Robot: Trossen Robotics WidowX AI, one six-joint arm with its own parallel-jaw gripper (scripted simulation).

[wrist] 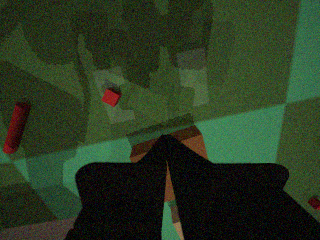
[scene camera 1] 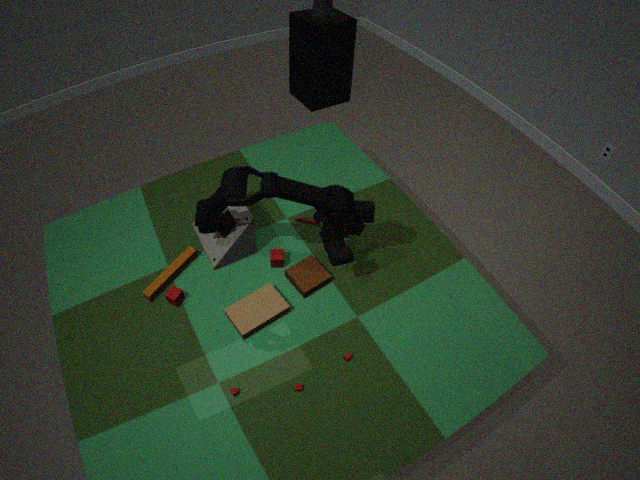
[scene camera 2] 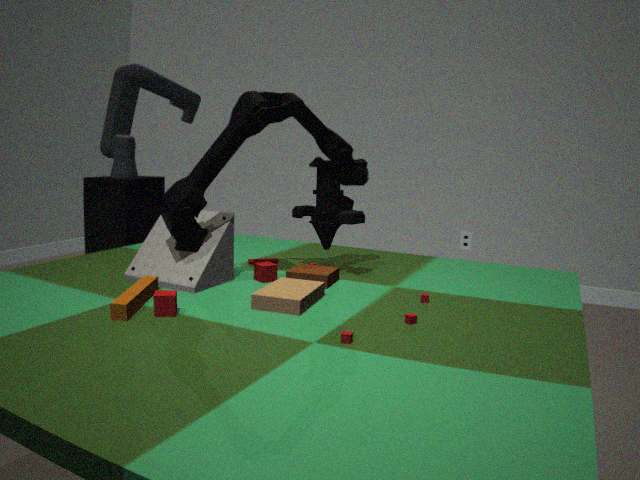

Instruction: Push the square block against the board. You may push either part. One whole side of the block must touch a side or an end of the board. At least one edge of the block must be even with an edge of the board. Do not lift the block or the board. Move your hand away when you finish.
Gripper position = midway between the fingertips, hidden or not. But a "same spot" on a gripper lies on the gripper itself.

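In the wrist view, the gripper shows, and that is the gripper in the wrist view (pixel 165 139), while a square block is there too, the block in the wrist view (pixel 191 137). Scene camera 1 shows the gripper and the square block, and scene camera 2 shows the gripper and the block as well. The same spot on the square block (scene camera 1: pixel 307 276) is, on the block (scene camera 2: pixel 315 270). And for the gripper, the same spot on the gripper (scene camera 1: pixel 328 245) is, on the gripper (scene camera 2: pixel 327 222).
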